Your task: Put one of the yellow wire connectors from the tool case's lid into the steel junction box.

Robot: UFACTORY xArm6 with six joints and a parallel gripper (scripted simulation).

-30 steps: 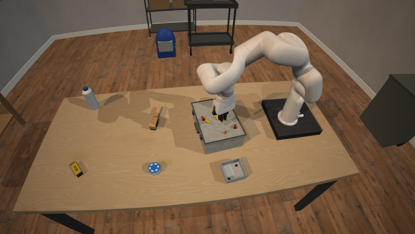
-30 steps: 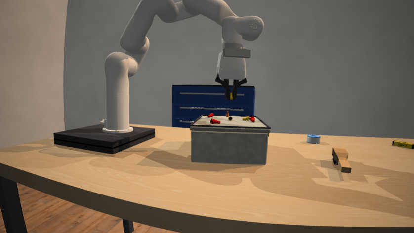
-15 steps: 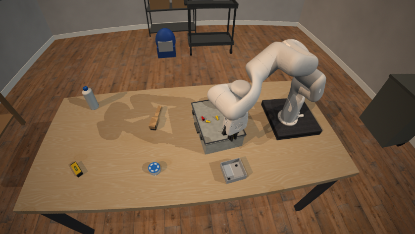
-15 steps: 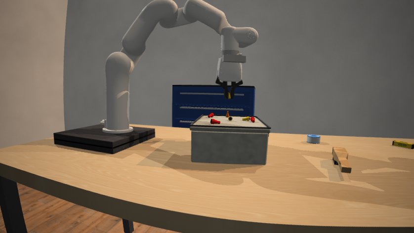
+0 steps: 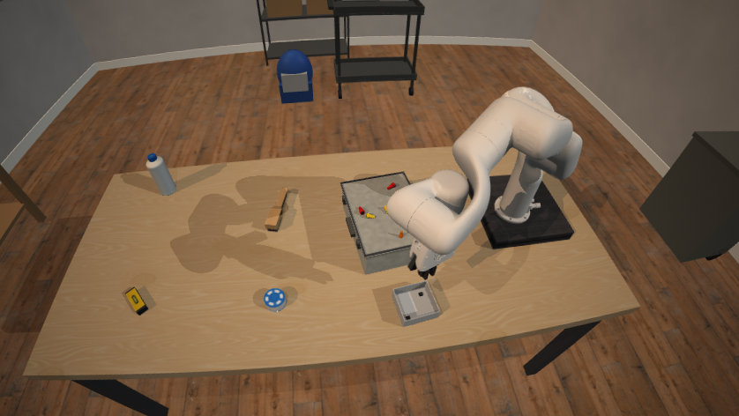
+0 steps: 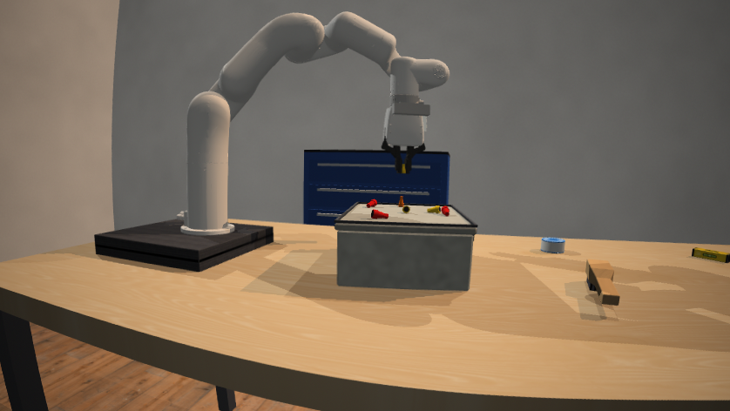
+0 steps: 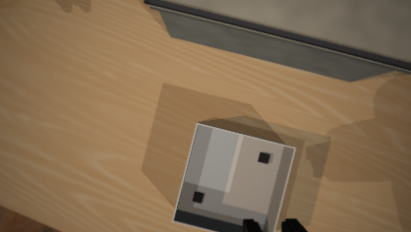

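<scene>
The steel junction box lies 190 mm below my hand and 10 mm ahead of it. The rest, counted from my hand: grey tool case (280 mm to the right, 120 mm below, 60 mm ahead); then orange wire connector (170 mm to the right, 80 mm below, 30 mm ahead); then yellow wire connector (10 mm below).
</scene>
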